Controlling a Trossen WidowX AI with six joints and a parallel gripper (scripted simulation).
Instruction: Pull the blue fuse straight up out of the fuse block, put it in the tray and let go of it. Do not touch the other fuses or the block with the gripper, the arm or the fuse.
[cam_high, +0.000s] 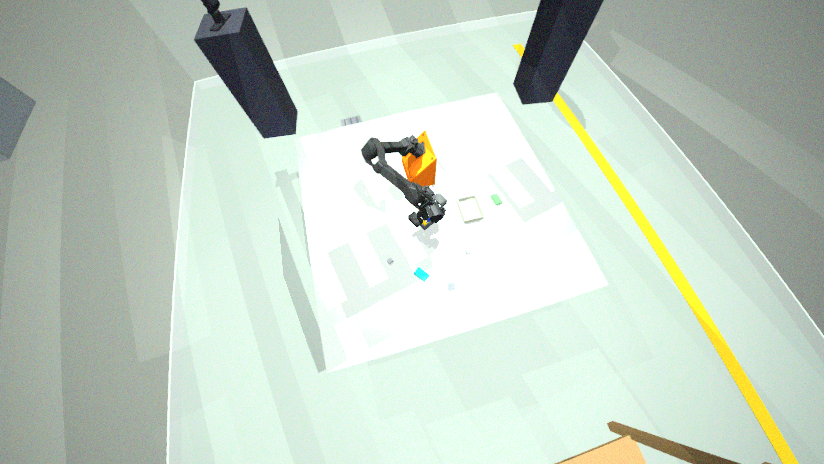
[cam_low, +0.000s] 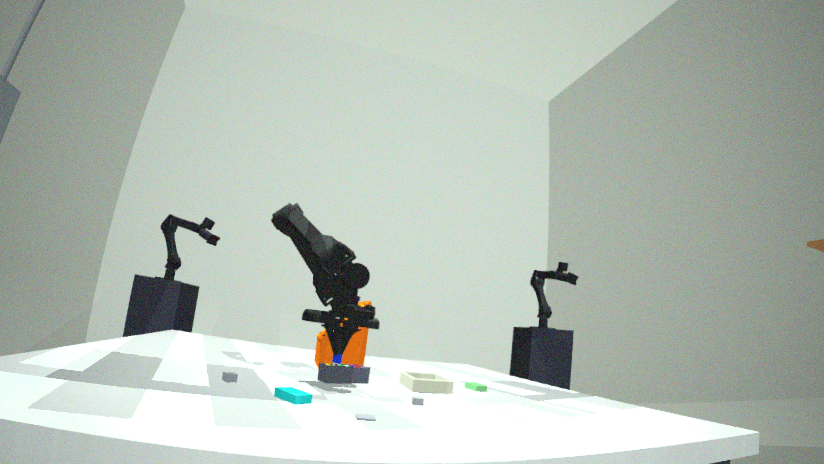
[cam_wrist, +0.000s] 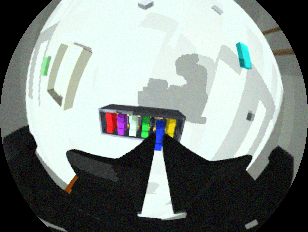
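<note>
Right now my gripper tip is 40 mm past the beige tray, 220 mm to the right of it and 60 mm above it. Also, from my gripper tip: blue fuse 10 mm below.
</note>
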